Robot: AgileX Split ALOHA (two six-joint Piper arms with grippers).
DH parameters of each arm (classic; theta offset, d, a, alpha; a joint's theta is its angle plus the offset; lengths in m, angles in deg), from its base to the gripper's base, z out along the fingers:
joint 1: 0 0.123 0 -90
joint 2: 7.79 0 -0.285 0
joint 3: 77.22 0 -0.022 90
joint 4: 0 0.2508 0 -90
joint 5: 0 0 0.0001 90
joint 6: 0 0.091 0 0
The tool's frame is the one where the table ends.
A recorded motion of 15 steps. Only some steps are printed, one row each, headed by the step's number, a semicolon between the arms.
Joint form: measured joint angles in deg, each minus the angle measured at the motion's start. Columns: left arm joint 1, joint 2, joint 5, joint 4, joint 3, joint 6; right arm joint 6, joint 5, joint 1, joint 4, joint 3, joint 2.
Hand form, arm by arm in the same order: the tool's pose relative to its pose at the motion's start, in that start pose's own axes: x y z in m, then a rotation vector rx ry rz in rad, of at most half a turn. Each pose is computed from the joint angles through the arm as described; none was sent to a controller.
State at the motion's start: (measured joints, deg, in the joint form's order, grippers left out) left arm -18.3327 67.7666 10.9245 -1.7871 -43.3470 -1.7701; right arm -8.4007 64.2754 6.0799 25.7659 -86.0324 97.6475
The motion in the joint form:
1: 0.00 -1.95 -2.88 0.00 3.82 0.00; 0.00 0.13 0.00 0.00 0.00 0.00
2: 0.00 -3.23 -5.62 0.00 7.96 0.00; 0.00 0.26 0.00 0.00 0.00 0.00
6: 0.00 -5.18 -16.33 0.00 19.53 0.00; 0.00 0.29 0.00 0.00 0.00 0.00
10: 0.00 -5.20 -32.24 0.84 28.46 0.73; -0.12 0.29 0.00 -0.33 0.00 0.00
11: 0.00 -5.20 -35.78 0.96 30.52 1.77; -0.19 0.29 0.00 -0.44 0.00 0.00
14: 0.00 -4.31 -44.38 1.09 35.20 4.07; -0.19 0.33 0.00 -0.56 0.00 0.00
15: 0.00 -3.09 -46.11 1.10 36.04 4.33; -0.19 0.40 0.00 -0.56 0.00 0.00
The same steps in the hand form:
1: 0.0133 0.0009 -0.0047 -0.0005 -0.0177 -0.0002; 0.0002 0.0000 0.0000 -0.0003 0.0022 0.0000
2: 0.0304 0.0021 -0.0062 -0.0021 -0.0156 -0.0004; 0.0004 0.0001 0.0000 -0.0007 0.0045 0.0000
6: 0.0778 0.0056 -0.0079 -0.0067 -0.0349 -0.0004; 0.0005 0.0001 0.0000 -0.0007 0.0050 0.0000
10: 0.1058 0.0075 -0.0110 -0.0044 -0.1570 0.0279; 0.0005 -0.0004 0.0000 0.0044 0.0058 -0.0046
11: 0.1124 0.0079 -0.0127 -0.0051 -0.1828 0.0483; 0.0005 -0.0006 0.0000 0.0061 0.0060 -0.0066
14: 0.1282 0.0090 -0.0160 -0.0089 -0.2356 0.0910; 0.0006 -0.0007 0.0000 0.0079 0.0070 -0.0075
15: 0.1329 0.0093 -0.0143 -0.0097 -0.2298 0.0959; 0.0007 -0.0007 0.0000 0.0077 0.0082 -0.0075

